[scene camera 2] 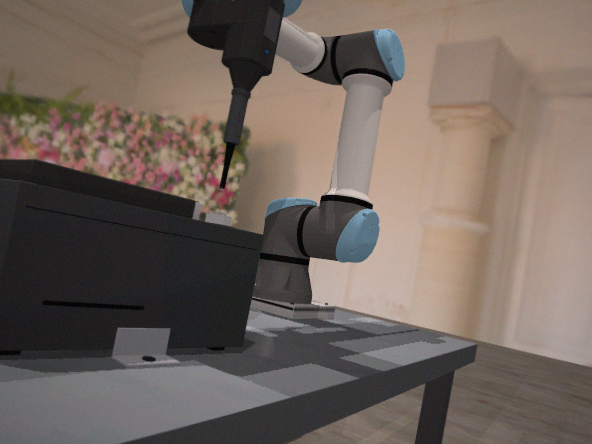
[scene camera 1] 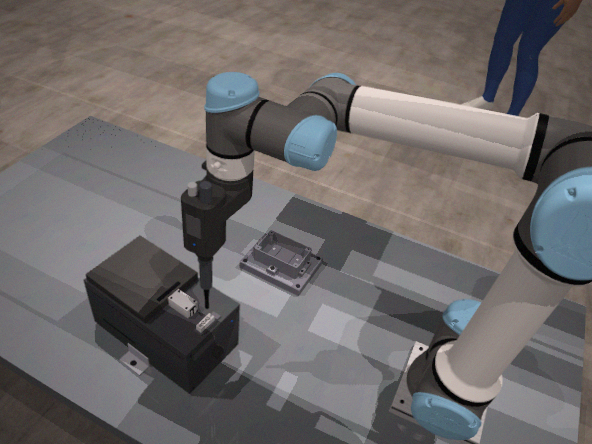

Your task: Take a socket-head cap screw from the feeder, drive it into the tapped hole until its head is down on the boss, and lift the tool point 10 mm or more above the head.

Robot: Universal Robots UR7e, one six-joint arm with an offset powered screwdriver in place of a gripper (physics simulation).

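The screwdriver point(scene camera 1: 206, 306) point(scene camera 2: 223, 186) points down with its thin black bit above the front part of the dark screw feeder point(scene camera 1: 142, 272) point(scene camera 2: 130, 265). In scene camera 2 a gap shows between the bit's end and the feeder's top. No screw can be made out on the bit. A white block point(scene camera 1: 182, 302) and a small light piece with slots point(scene camera 1: 205, 323) sit on the feeder's top near the bit. A grey open housing on a flat base plate point(scene camera 1: 251, 267) lies behind the feeder, with a small boss point(scene camera 1: 272, 270) at its near side. The housing does not show in scene camera 2.
The arm's base plate point(scene camera 1: 402, 400) point(scene camera 2: 314, 312) is fixed to the table point(scene camera 1: 65, 200) point(scene camera 2: 200, 395) at the right. A metal bracket point(scene camera 1: 135, 361) point(scene camera 2: 142, 345) stands at the feeder's foot. A person in blue trousers point(scene camera 1: 520, 55) stands beyond the table.
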